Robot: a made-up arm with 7 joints.
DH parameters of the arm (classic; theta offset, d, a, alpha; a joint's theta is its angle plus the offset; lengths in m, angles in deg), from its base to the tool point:
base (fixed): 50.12 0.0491 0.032 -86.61
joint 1: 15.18 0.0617 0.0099 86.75
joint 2: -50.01 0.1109 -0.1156 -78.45
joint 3: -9.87 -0.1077 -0.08 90
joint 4: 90 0.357 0.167 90
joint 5: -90 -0.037 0.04 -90
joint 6: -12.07 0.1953 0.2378 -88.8
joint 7: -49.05 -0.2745 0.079 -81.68
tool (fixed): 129.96 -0.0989 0 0
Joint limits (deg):
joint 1: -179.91..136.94
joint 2: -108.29..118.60
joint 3: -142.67..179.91
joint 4: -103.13..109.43
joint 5: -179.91..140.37
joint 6: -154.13..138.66
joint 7: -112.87..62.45
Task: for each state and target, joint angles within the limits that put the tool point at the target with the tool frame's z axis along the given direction. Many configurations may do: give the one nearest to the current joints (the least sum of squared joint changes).
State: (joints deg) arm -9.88 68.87 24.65 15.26 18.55 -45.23 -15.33
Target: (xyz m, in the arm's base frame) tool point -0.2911 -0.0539 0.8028 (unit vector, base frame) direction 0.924 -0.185 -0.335
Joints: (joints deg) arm -39.69 41.14 -1.64 -13.06 9.12 -65.29 13.74
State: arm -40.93 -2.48 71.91 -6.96 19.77 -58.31 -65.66
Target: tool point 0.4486 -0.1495 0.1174 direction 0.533 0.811 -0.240
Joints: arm -47.41 -33.85 102.29 -9.63 37.36 -56.82 -72.22
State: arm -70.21 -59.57 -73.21 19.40 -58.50 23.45 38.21
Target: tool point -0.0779 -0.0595 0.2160 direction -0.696 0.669 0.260
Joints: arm -67.65 -89.01 -74.93 32.65 -48.64 14.72 54.90
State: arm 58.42 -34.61 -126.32 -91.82 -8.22 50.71 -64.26
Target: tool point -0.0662 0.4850 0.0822 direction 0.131 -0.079 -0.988
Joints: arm 89.63 -26.99 -135.13 -76.03 -11.53 74.87 -39.91
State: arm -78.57 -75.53 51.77 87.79 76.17 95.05 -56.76
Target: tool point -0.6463 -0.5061 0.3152 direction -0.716 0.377 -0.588
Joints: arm -73.66 -72.34 88.78 77.56 46.60 85.31 -24.15
